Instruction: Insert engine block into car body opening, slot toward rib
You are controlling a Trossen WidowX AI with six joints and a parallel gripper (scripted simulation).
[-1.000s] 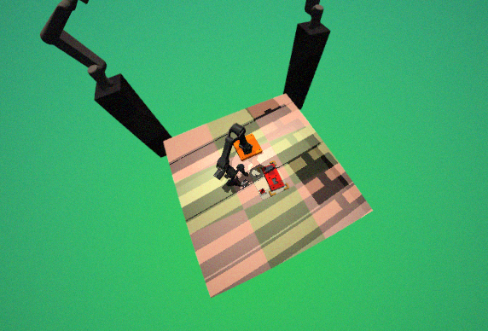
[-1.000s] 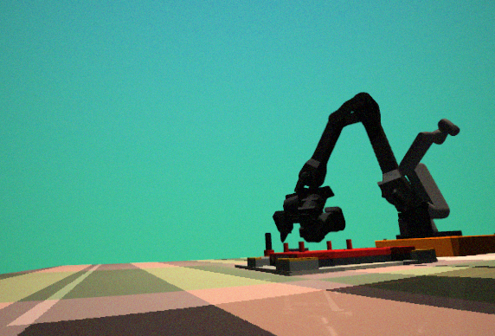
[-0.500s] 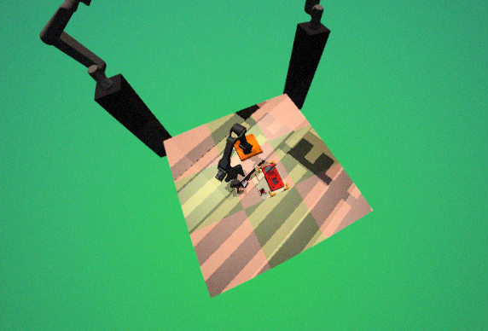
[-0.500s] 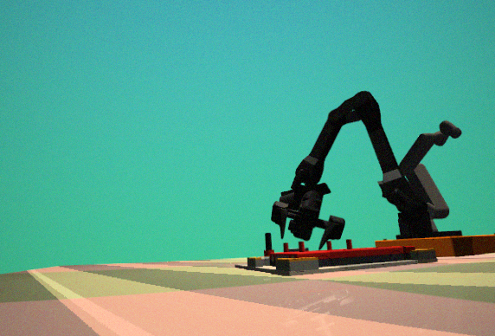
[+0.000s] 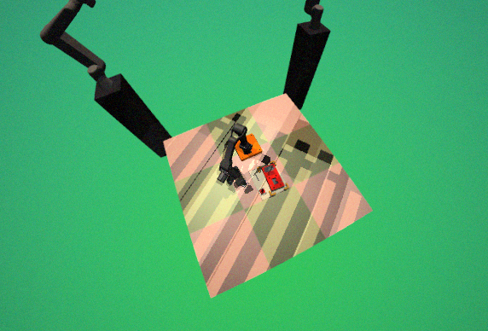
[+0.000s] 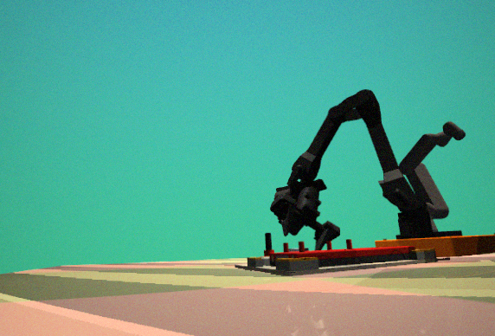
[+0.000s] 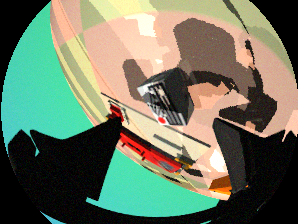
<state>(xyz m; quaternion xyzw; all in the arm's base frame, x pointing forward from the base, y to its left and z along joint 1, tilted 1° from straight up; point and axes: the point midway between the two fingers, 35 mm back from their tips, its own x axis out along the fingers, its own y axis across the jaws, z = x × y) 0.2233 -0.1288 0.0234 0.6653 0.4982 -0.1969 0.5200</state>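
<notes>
The engine block lies 10 mm ahead of my gripper tip, 10 mm to the right of it and 20 mm below it.
</notes>
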